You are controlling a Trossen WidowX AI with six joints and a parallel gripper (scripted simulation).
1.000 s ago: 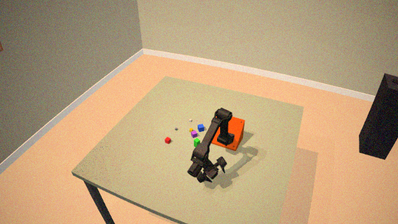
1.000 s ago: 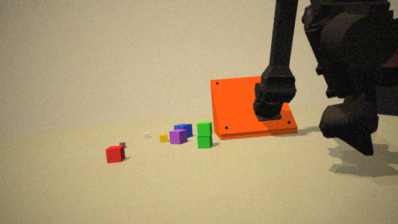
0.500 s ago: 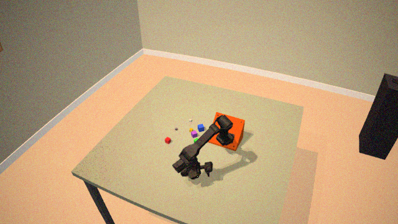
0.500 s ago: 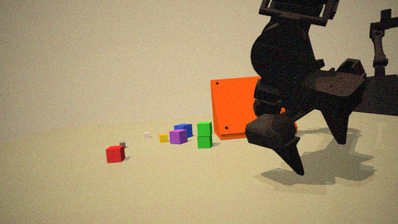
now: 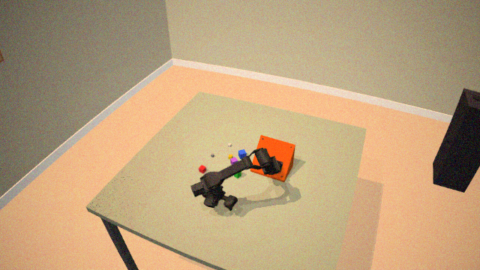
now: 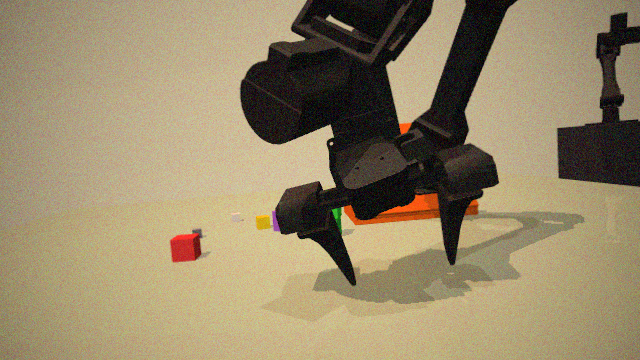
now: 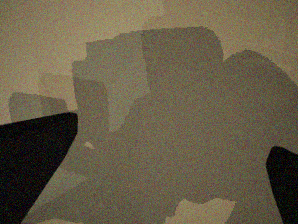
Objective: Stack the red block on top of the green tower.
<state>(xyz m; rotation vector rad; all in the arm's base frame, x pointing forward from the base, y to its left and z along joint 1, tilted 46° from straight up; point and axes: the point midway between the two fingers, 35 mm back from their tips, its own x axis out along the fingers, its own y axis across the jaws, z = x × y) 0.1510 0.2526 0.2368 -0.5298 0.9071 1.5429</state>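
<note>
The red block is 24 cm ahead of my gripper tip and 19 cm to the right of it. Also, from my gripper tip: blue block: 9 cm ahead, 40 cm to the right, 1 cm above; then yellow block: 15 cm ahead, 36 cm to the right; then purple block: 10 cm ahead, 32 cm to the right, 1 cm above.
</note>
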